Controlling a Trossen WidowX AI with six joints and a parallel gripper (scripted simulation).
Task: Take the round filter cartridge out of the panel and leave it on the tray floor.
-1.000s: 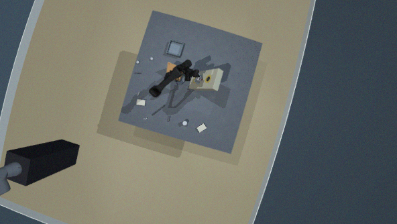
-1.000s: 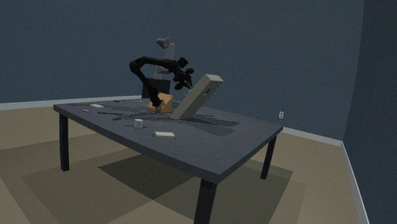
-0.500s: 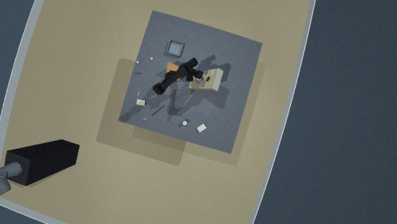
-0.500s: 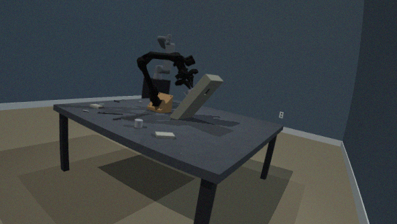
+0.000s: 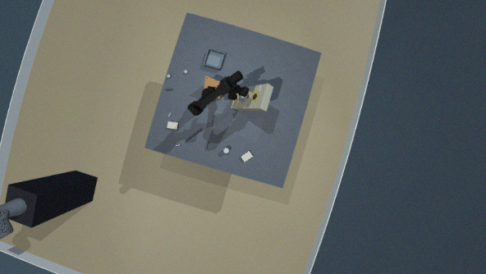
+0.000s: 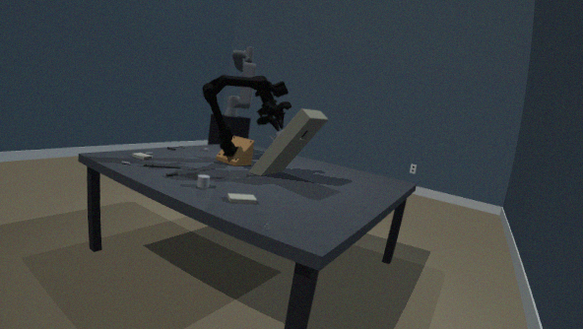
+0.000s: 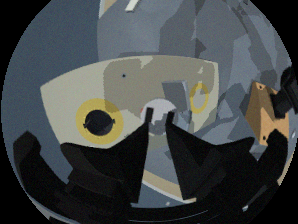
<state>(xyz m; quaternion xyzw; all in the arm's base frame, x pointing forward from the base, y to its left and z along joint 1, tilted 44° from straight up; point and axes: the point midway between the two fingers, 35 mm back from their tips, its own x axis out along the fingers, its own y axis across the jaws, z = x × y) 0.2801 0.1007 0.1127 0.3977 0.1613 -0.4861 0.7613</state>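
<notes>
The round grey filter cartridge is 1 cm ahead of my gripper tip and 2 cm below it. The rest, counted from my gripper tip: beige service panel: 5 cm ahead, 5 cm below; square grey tray: 34 cm behind, 29 cm to the left, 20 cm below.
</notes>
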